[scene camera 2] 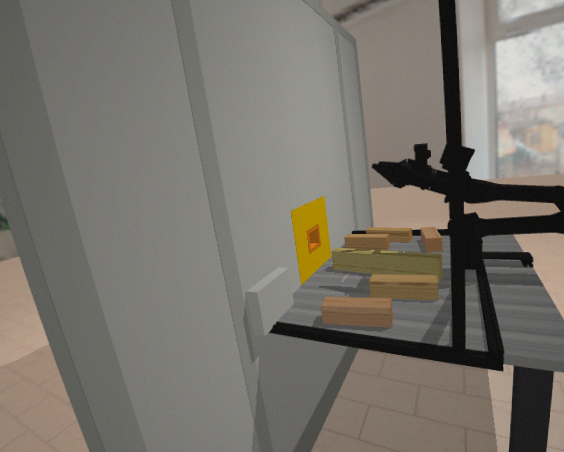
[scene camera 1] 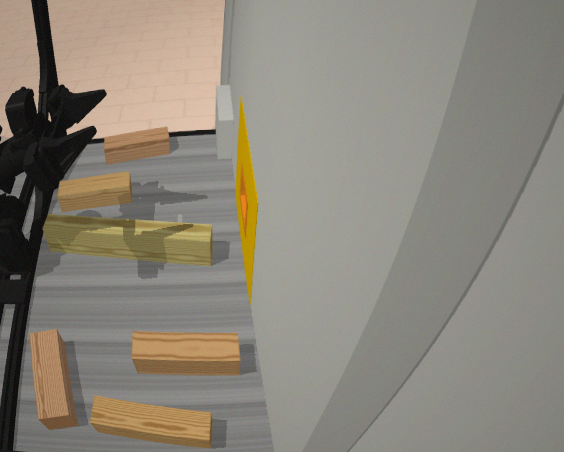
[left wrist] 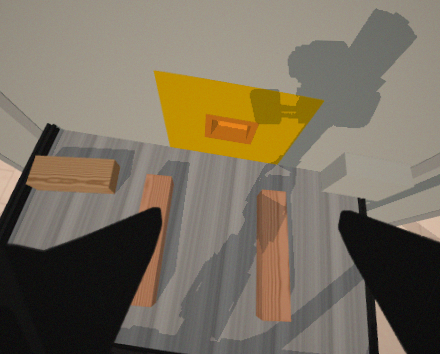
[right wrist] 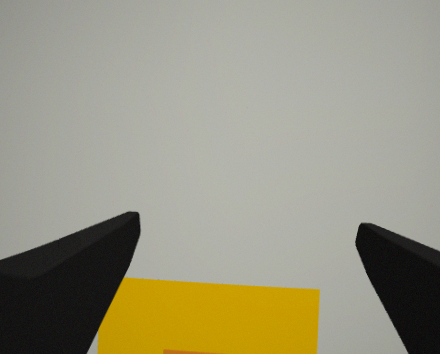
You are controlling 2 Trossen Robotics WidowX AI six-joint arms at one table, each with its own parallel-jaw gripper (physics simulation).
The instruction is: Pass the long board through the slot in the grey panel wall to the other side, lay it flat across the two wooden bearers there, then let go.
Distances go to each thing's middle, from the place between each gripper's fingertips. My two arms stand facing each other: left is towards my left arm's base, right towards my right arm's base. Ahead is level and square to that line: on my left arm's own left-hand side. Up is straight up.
Now: the orange slot (left wrist: 217, 127) 3 cm behind my right hand, 23 cm to the left of it and 21 cm below it.
Now: left hand 26 cm above the orange slot and 25 cm to the left of it.
